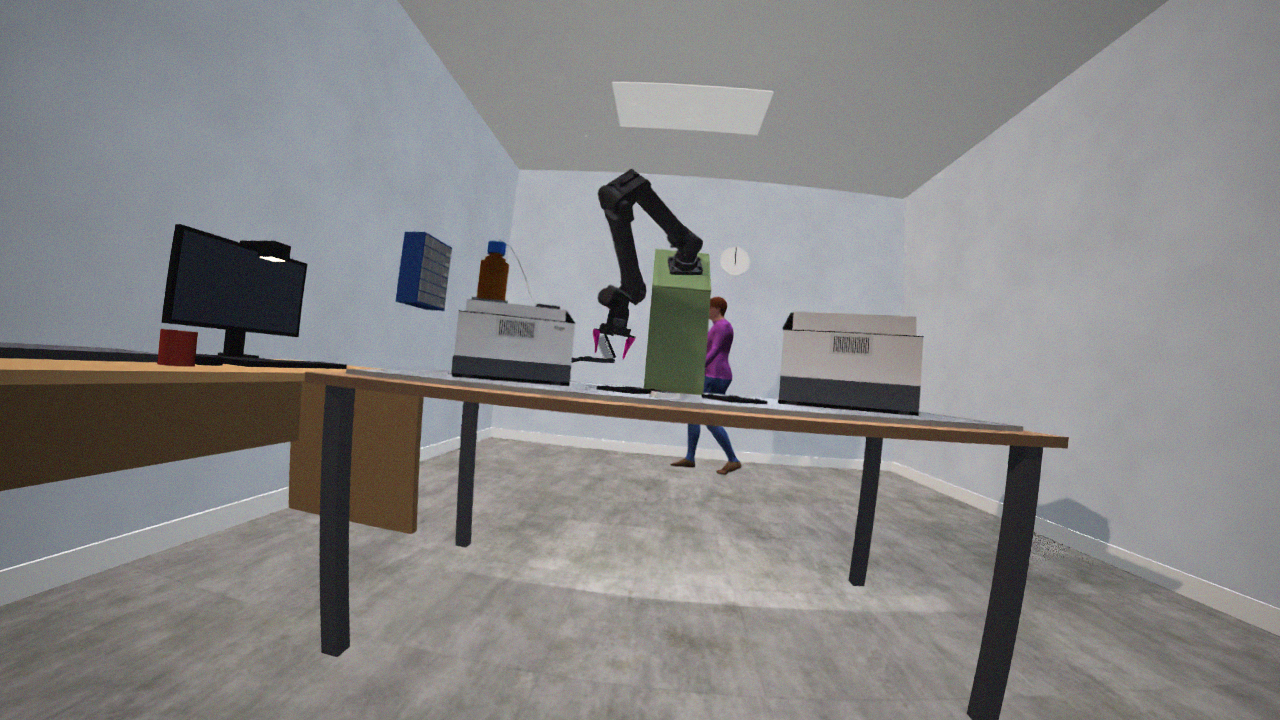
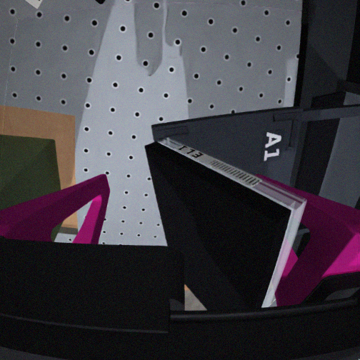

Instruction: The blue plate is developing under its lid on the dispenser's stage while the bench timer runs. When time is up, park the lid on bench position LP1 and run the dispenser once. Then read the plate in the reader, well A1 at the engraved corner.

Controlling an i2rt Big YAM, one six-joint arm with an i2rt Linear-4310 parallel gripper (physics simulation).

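Places are measured from the arm's base along level axes (x up, y left, z back), in metres.
Pixels of known places: gripper, fingertip midpoint: [image 1: 609, 355]; arm's base, link origin: [image 1: 684, 267].
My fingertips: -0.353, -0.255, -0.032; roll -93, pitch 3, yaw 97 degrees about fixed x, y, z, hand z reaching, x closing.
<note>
Ahead of a thing's pixels: the offset from my fingertips to its top centre, as dx, dy, dz. "spot": to the spot under its first point.
My gripper [image 1: 611, 354] [image 2: 180, 182] is open over the stage {spot: -0.023, -0.080, -0.036} [image 1: 586, 360] [image 2: 225, 127] beside the dispenser {spot: +0.002, -0.309, -0.169} [image 1: 514, 344]. The plate with its black lid [image 2: 215, 215] stands steeply tilted on the stage, between the open fingers. Its clear edge with a barcode [image 2: 234, 171] faces up, and one end is close against the right finger; whether they touch is unclear. The engraved A1 shows on the stage beside it. The plate's blue contents do not show. A white and grey instrument {+0.174, +0.728, -0.293} [image 1: 850, 367], probably the reader, stands on the right of the bench. The timer and the LP1 label cannot be made out.
A green pedestal [image 1: 677, 340] [image 2: 27, 170] carries the arm. Two flat dark holders {spot: -0.097, +0.001, -0.300} [image 1: 624, 389] {spot: -0.096, +0.275, -0.405} [image 1: 733, 398] lie on the bench. An amber bottle {spot: +0.200, -0.392, -0.147} [image 1: 493, 275] with a thin tube stands on the dispenser. A person [image 1: 718, 349] is behind the bench. A monitor [image 1: 237, 286] and red mug [image 1: 177, 347] are at left.
</note>
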